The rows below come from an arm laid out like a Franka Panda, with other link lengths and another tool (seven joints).
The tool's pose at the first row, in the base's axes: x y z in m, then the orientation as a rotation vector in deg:
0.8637 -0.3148 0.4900 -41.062 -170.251 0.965
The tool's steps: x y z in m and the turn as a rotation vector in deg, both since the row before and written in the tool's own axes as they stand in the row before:
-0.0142 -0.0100 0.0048 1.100 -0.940 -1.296
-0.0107 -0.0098 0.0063 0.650 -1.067 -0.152
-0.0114 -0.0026 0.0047 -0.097 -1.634 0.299
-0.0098 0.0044 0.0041 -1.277 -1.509 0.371
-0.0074 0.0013 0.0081 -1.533 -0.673 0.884
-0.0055 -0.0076 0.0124 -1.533 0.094 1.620
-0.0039 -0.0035 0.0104 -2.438 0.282 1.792
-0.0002 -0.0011 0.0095 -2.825 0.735 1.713
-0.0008 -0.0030 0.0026 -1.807 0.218 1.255
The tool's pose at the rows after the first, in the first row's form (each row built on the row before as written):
0.8713 -0.3301 0.4844 -39.187 -171.337 2.862
0.8762 -0.3437 0.4779 -39.082 -172.249 4.210
0.8850 -0.3511 0.4728 -39.822 -173.732 4.675
0.8956 -0.3516 0.4683 40.712 175.239 -3.301
0.9028 -0.3540 0.4602 41.801 173.962 -1.188
0.9044 -0.3635 0.4480 44.163 173.091 1.196
0.9064 -0.3684 0.4376 46.725 172.020 5.011
0.9064 -0.3690 0.4281 49.184 171.156 9.589
0.9056 -0.3717 0.4252 50.928 170.233 12.393

